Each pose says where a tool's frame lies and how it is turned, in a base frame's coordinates. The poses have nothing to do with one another.
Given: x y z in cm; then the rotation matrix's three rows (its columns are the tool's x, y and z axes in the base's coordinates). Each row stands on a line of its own.
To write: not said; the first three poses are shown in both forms.
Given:
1:
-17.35, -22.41, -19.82
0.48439, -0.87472, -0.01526
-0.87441, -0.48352, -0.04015
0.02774, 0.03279, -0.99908
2:
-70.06, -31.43, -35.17
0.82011, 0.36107, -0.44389
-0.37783, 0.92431, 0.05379
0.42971, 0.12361, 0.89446
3:
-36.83, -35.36, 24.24
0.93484, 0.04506, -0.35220
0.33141, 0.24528, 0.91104
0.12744, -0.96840, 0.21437
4:
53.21, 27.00, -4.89
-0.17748, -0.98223, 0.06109
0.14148, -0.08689, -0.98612
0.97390, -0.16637, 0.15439
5:
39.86, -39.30, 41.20
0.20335, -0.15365, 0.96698
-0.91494, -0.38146, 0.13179
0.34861, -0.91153, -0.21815
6:
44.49, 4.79, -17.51
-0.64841, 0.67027, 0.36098
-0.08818, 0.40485, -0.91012
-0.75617, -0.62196, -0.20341
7:
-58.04, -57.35, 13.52
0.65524, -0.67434, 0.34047
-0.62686, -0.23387, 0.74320
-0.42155, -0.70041, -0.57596
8:
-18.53, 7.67, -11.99
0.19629, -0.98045, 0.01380
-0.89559, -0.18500, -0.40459
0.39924, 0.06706, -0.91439
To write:
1: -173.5, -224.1, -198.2, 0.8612, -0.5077, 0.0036, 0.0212
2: -700.6, -314.3, -351.7, 0.0183, -0.2290, -0.1937, 0.9538
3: -368.3, -353.6, 242.4, -0.6073, -0.1550, 0.0925, 0.7737
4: 532.1, 270.0, -48.9, 0.4345, -0.4838, 0.5956, 0.4717
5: 398.6, -393.0, 412.0, -0.6714, 0.3979, -0.4899, 0.3885
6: 444.9, 47.9, -175.1, 0.1937, 0.7511, -0.5099, 0.3718
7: -580.4, -573.5, 135.2, -0.7850, 0.4144, 0.0258, 0.4597
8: -185.3, 76.7, -119.9, 0.7576, -0.6191, 0.1363, 0.1556
